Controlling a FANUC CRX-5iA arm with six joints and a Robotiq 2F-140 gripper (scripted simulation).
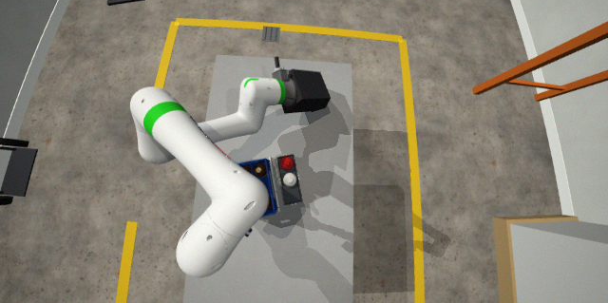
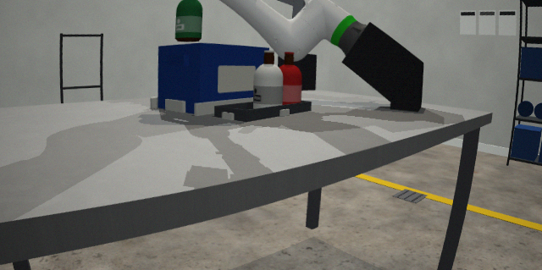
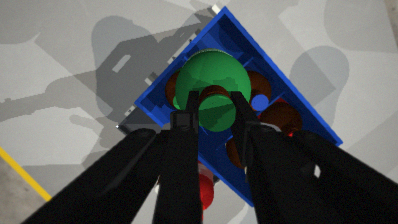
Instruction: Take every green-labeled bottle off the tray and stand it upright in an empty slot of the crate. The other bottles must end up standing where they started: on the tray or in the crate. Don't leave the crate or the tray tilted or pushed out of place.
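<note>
Now: the green-labeled bottle 8 cm below my hand. Round my hand: blue crate 8 cm behind, 1 cm to the left, 26 cm below; then brown bottle 8 cm behind, 3 cm to the right, 26 cm below; then white bottle 10 cm behind, 20 cm to the left, 26 cm below.
</note>
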